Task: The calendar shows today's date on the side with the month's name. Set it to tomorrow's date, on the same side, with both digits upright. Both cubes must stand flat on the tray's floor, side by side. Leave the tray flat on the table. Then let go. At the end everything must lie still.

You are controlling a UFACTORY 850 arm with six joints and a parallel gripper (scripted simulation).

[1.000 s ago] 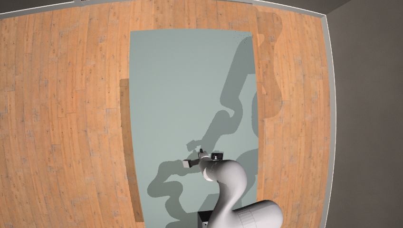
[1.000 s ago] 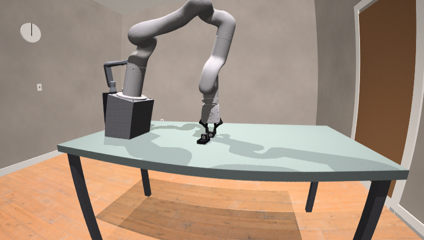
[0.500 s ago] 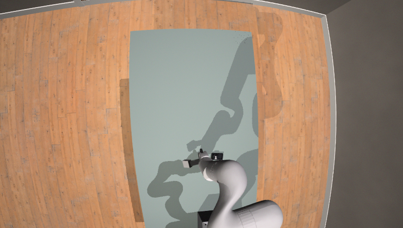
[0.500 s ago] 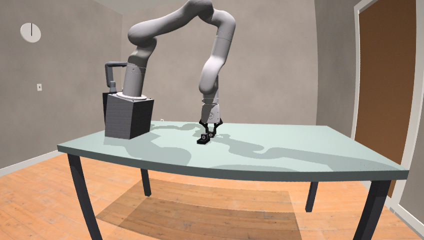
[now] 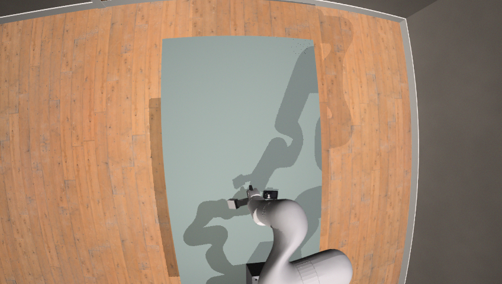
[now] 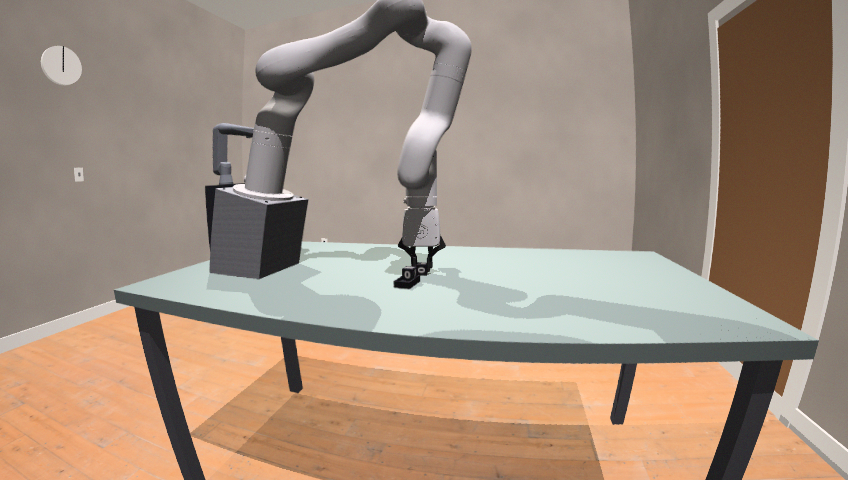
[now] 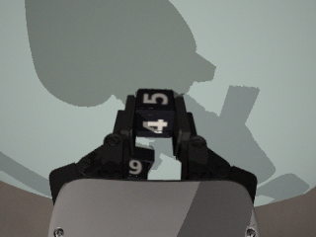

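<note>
Now: hand 20 mm above the black cube. From my hand the other things lie so: black tray: 110 mm to the right, 20 mm below, 10 mm behind.
</note>
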